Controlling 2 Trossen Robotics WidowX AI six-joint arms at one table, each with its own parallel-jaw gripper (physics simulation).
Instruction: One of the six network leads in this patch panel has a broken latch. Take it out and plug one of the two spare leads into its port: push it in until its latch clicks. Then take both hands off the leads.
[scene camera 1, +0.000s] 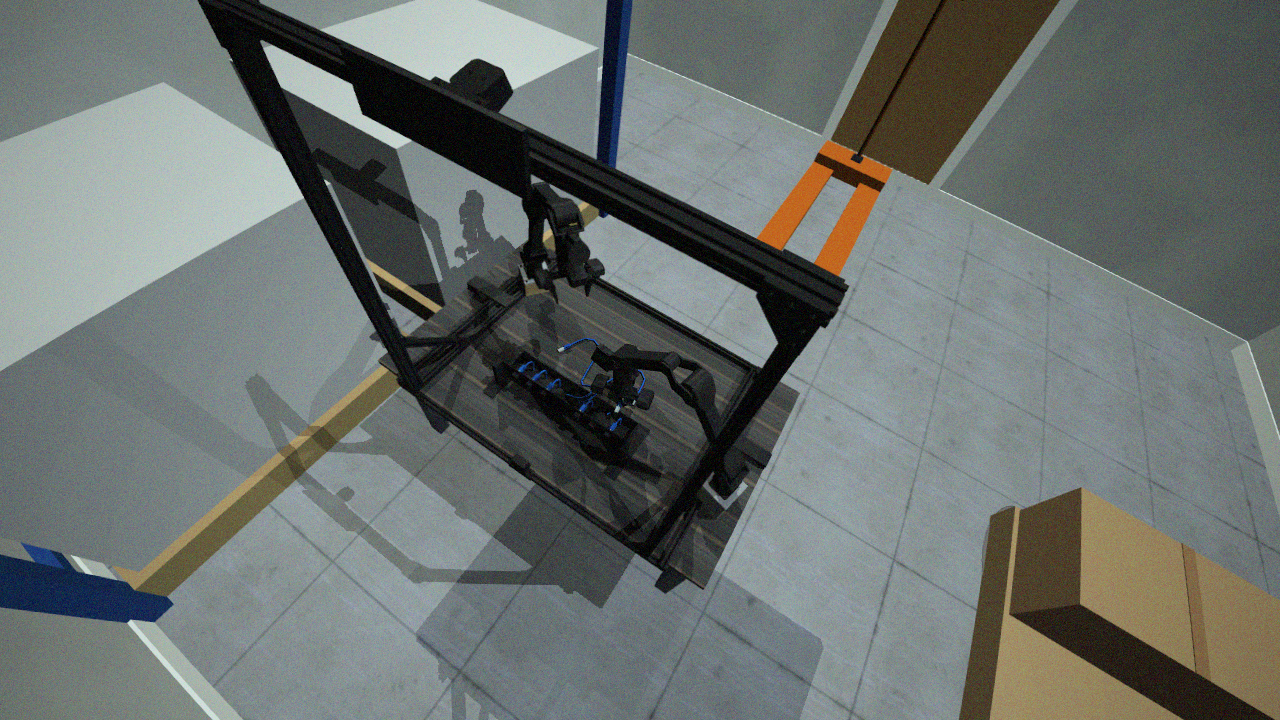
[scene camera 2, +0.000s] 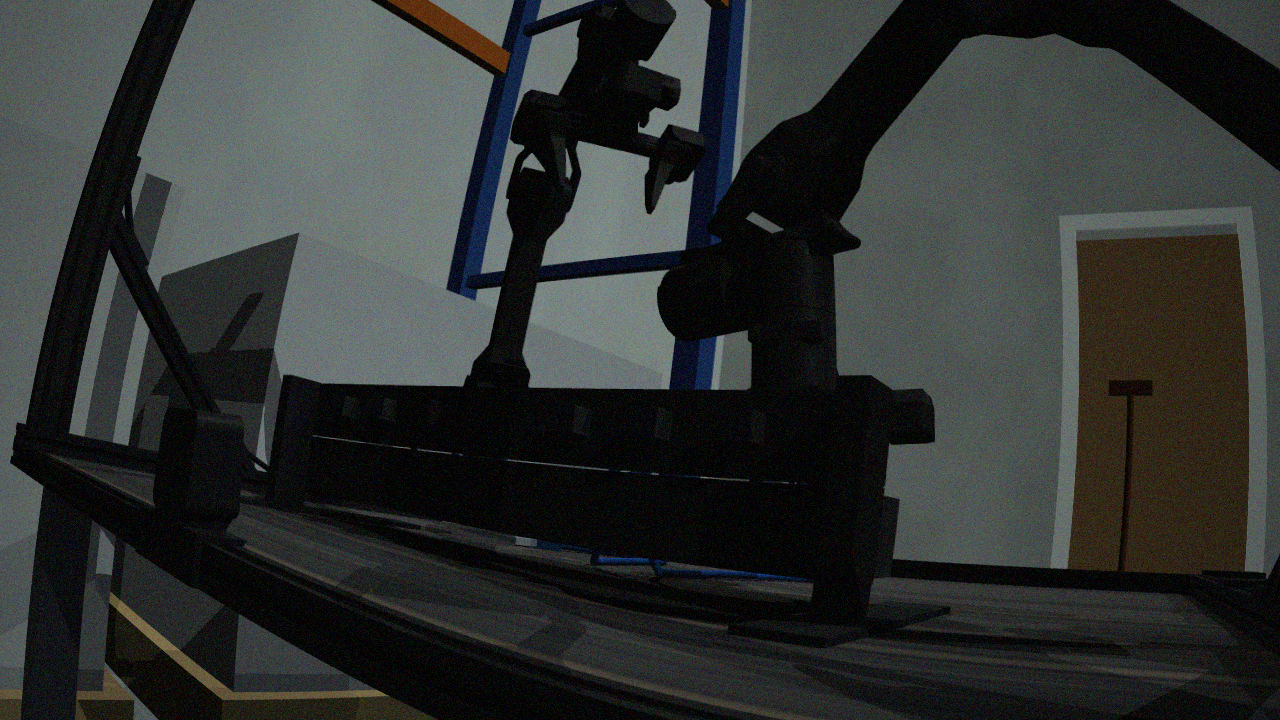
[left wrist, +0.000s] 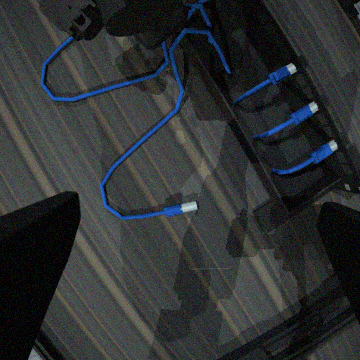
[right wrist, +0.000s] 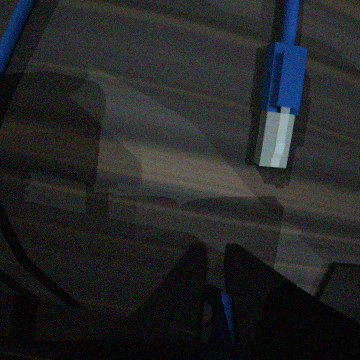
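Seen in the pictures: left gripper, between the fingertips: (scene camera 1: 572, 299) (scene camera 2: 606, 201) (left wrist: 204, 210); right gripper, between the fingertips: (scene camera 1: 622, 405) (right wrist: 213, 254); left arm's base, origin of its link: (scene camera 1: 534, 271); right arm's base, origin of its link: (scene camera 1: 723, 484).
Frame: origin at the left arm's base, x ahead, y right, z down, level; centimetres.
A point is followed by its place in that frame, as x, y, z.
Observation:
The black patch panel (scene camera 1: 577, 413) (scene camera 2: 572, 510) stands on the table. Several blue leads sit along it; three of them (left wrist: 282, 74) @[49.8, 9.0, -2.6] (left wrist: 304, 114) @[45.4, 12.1, -2.6] (left wrist: 325, 151) @[41.3, 15.2, -2.6] show clearly in the left wrist view. One loose lead's plug (scene camera 1: 562, 347) @[31.6, -0.8, 6.0] (left wrist: 181, 208) @[31.9, -1.2, 5.8] lies on the table. Another loose plug (right wrist: 280, 100) @[57.7, -17.1, 5.6] lies on the table ahead of the right fingers. My left gripper (scene camera 1: 571, 293) @[37.7, -2.0, -24.8] (scene camera 2: 608, 195) @[37.7, -2.0, -24.8] (left wrist: 204, 210) @[37.7, -2.0, -24.8] is wide open and empty above the table. My right gripper (scene camera 1: 619, 403) @[59.9, -11.6, 4.3] (right wrist: 213, 254) @[59.9, -11.6, 4.3] is shut on a blue lead, partly visible between its fingers; its tips are hidden behind the panel in scene camera 2.
Loose blue cables (left wrist: 142, 139) @[41.3, -7.4, 6.3] loop beside the panel, and the right arm (scene camera 1: 666, 360) @[70.8, -14.4, -35.5] reaches over them. A black gantry frame (scene camera 1: 666, 210) @[90.2, 6.8, -97.1] stands around the table (scene camera 1: 483, 344) @[21.9, 24.1, 6.9], with dark rails along the table's edges. A small dark block (scene camera 2: 198, 465) @[70.9, 22.5, 3.9] stands at the near rail.

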